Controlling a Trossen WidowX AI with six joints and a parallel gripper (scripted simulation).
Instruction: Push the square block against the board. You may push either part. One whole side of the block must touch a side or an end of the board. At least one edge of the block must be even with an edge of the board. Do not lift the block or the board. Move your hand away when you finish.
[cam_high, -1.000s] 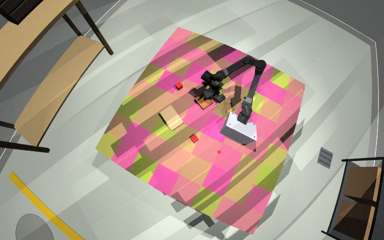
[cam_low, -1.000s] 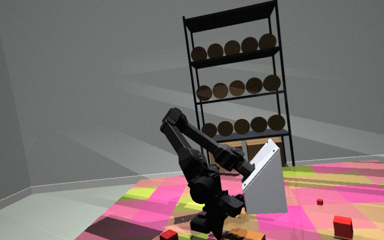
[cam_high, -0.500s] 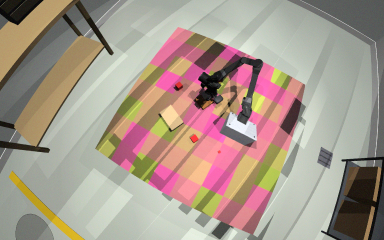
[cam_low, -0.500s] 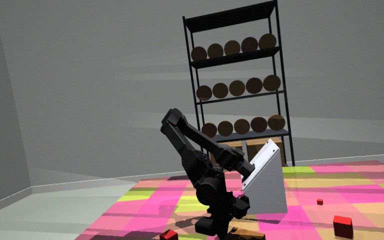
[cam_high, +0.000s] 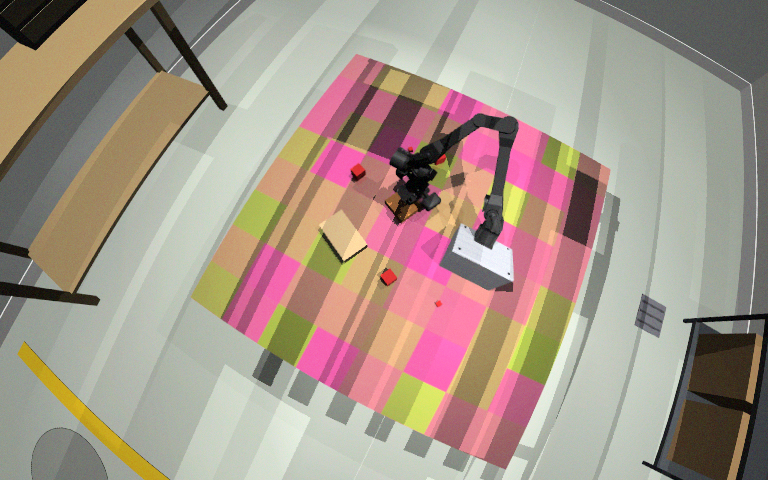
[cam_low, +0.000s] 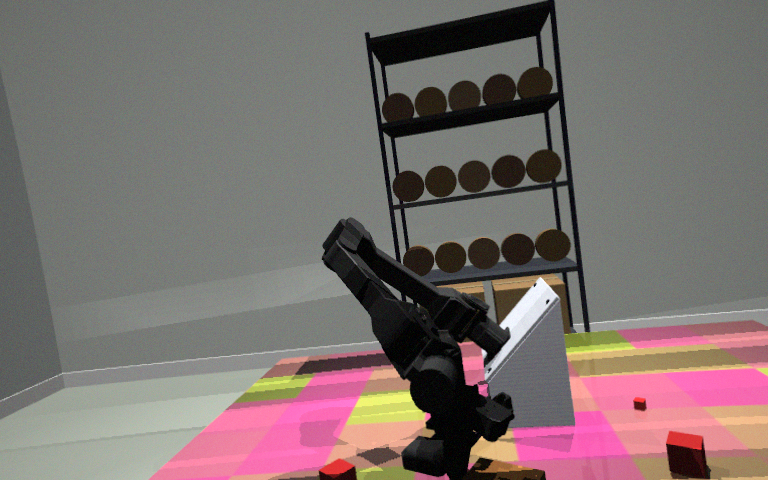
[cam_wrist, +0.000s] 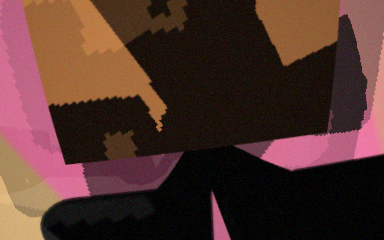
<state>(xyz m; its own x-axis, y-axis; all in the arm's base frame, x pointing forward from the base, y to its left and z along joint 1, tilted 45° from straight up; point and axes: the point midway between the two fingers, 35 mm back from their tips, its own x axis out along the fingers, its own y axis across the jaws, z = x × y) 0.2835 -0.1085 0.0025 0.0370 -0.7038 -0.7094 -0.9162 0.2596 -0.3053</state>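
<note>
My gripper tip is 60 mm to the right of the square block, 20 mm short of it and 10 mm below it. Round my gripper tip: tan board (260 mm to the left, 150 mm ahead, 10 mm above).
</note>
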